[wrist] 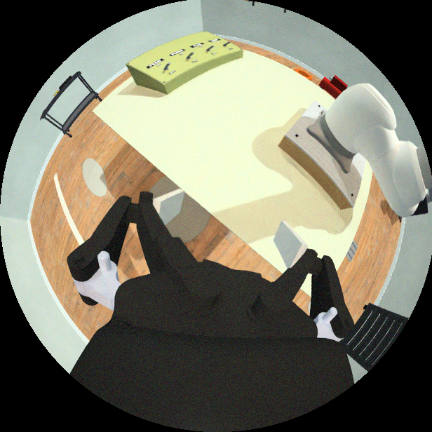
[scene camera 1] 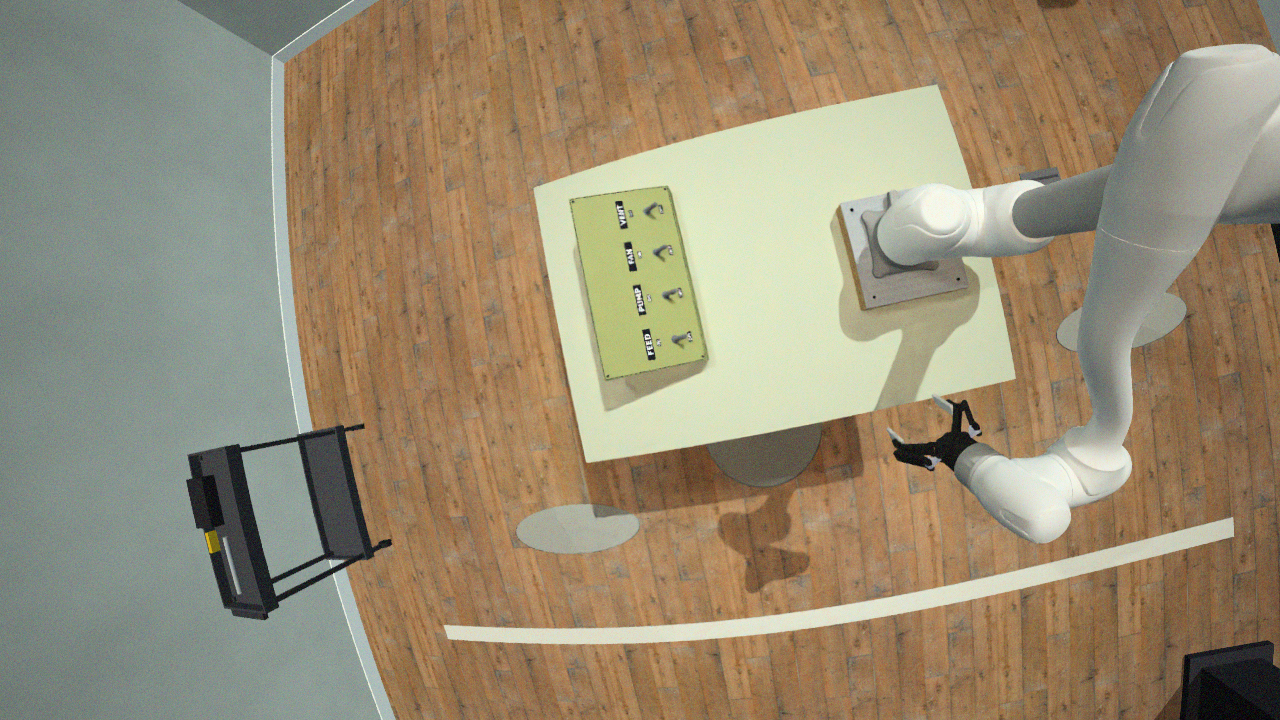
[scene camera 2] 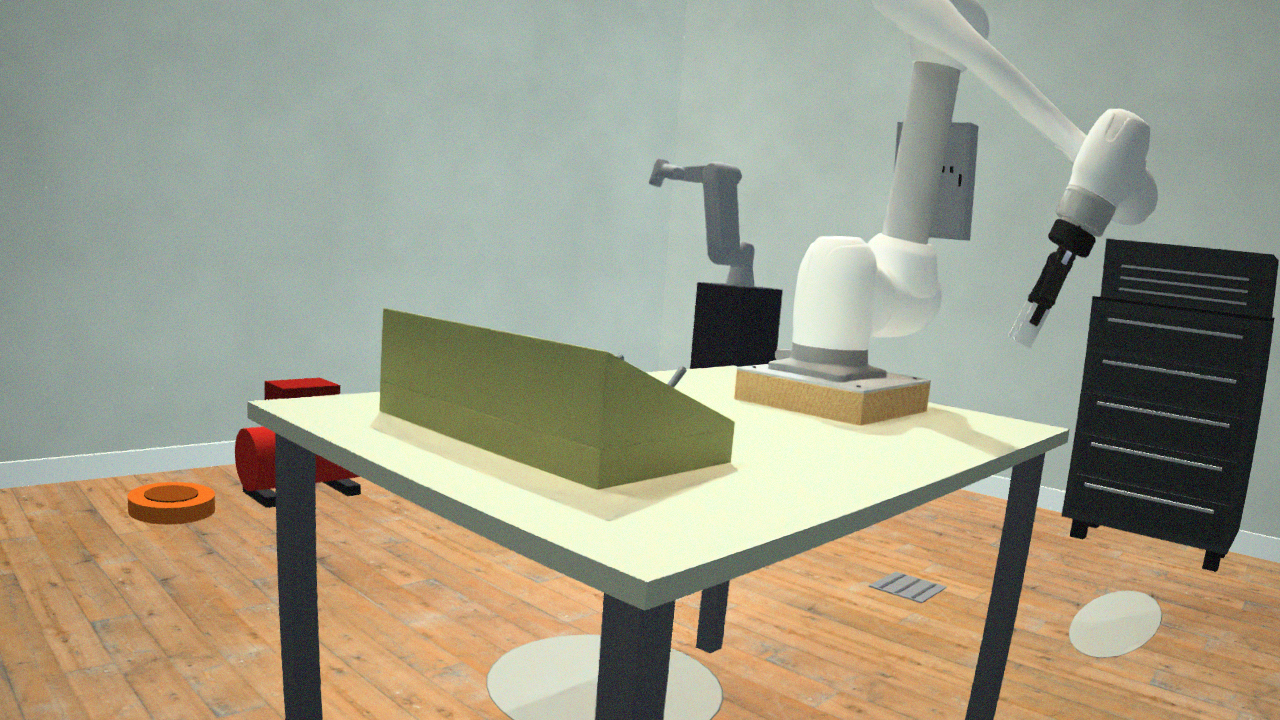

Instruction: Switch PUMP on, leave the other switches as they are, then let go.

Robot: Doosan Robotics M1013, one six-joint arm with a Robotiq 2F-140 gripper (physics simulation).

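Frame: origin at the arm's base, x ahead, y left, z up, level; centimetres.
Seen in the pictures: gripper, fingertip midpoint: (scene camera 1: 912, 415) (scene camera 2: 1018, 342); arm's base at its link origin: (scene camera 1: 899, 240) (scene camera 2: 827, 372).
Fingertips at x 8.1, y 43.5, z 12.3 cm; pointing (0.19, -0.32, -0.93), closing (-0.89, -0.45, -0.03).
Note:
Offsets run from my fingertips to a thing's middle. Level surfaces: height alone.
A green sloped switch panel {dx +63.3, dy -44.2, dz -12.8 cm} (scene camera 1: 617, 268) (scene camera 2: 501, 394) (wrist: 150, 77) stands on the pale table {dz -18.9 cm} (scene camera 1: 769, 358) (scene camera 2: 805, 501) (wrist: 220, 125). Four small levers stand in a row beside the labels VENT, FAN, PUMP and FEED. The PUMP lever {dx +54.4, dy -38.7, dz -7.9 cm} (scene camera 1: 672, 294) (wrist: 190, 56) is between those of FAN {dx +55.1, dy -50.7, dz -7.9 cm} (scene camera 1: 662, 252) (wrist: 210, 49) and FEED {dx +53.7, dy -26.8, dz -7.9 cm} (scene camera 1: 682, 339) (wrist: 167, 67). The small position marks are too small to read. In scene camera 2 the panel's back hides most levers. My gripper (scene camera 1: 913, 417) (scene camera 2: 1024, 326) (wrist: 230, 215) is open and empty, raised beside the table's long edge, well apart from the panel.
The arm's base plate (scene camera 1: 921, 291) (scene camera 2: 796, 398) (wrist: 320, 170) is on the table's other end. A black cart (scene camera 1: 250, 528) (wrist: 77, 112) stands by the wall. A black drawer cabinet (scene camera 2: 1163, 394) (wrist: 375, 332) and a red machine (scene camera 2: 259, 456) (wrist: 330, 86) stand around the table.

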